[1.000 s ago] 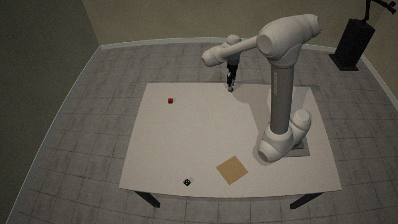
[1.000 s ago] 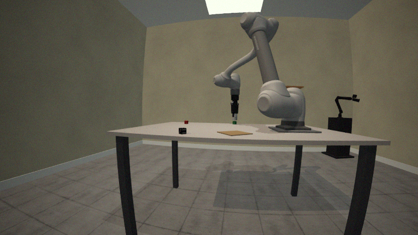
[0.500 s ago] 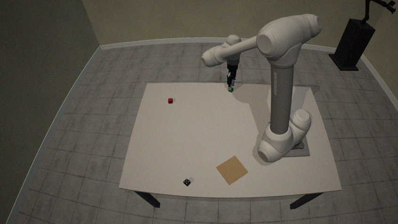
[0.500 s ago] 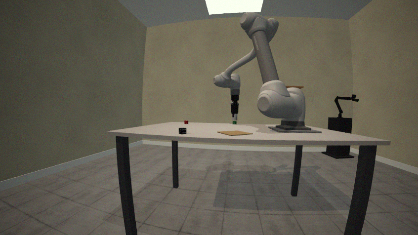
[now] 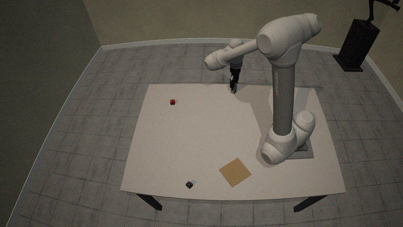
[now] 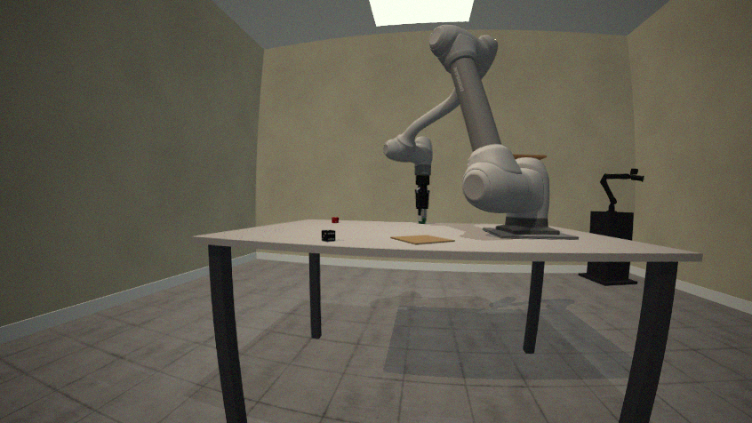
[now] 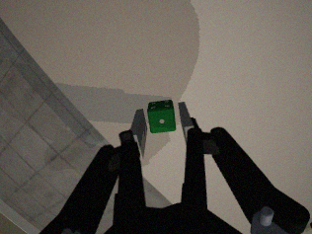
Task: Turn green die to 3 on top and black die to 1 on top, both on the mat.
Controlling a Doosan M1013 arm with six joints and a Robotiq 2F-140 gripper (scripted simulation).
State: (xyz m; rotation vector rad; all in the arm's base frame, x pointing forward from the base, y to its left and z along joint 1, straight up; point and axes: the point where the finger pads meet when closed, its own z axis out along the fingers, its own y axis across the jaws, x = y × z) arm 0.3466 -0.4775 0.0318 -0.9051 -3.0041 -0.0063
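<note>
My hand is 3 cm above the green die. Also, from my hand: red die (46 cm ahead, 7 cm to the left, 3 cm below); then black die (35 cm ahead, 71 cm to the left, 3 cm below); then tan mat (8 cm ahead, 64 cm to the left, 4 cm below).
</note>
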